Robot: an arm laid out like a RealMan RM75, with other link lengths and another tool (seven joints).
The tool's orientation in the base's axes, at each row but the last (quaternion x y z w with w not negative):
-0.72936 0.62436 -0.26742 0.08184
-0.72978 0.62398 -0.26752 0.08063
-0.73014 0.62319 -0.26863 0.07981
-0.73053 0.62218 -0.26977 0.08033
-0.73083 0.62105 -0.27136 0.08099
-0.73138 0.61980 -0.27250 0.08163
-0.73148 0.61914 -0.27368 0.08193
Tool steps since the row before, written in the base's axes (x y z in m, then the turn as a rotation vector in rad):
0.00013 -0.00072 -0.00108 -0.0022 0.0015 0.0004
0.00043 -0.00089 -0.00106 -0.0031 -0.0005 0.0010
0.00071 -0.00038 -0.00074 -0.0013 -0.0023 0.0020
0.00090 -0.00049 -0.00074 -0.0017 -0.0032 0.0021
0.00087 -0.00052 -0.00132 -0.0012 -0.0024 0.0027
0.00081 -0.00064 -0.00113 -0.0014 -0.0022 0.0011
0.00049 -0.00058 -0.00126 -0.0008 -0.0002 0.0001
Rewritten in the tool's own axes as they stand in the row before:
0.00039 0.00053 0.00113 -0.0015 0.0014 -0.0017
0.00058 0.00029 0.00130 0.0005 0.0023 -0.0023
0.00020 -0.00020 0.00106 0.0027 0.0007 -0.0018
0.00032 -0.00034 0.00117 0.0035 0.0012 -0.0019
0.00017 -0.00004 0.00165 0.0030 0.0003 -0.0023
0.00034 -0.00004 0.00149 0.0023 0.0012 -0.0011
0.00022 0.00028 0.00143 0.0002 0.0007 -0.0004

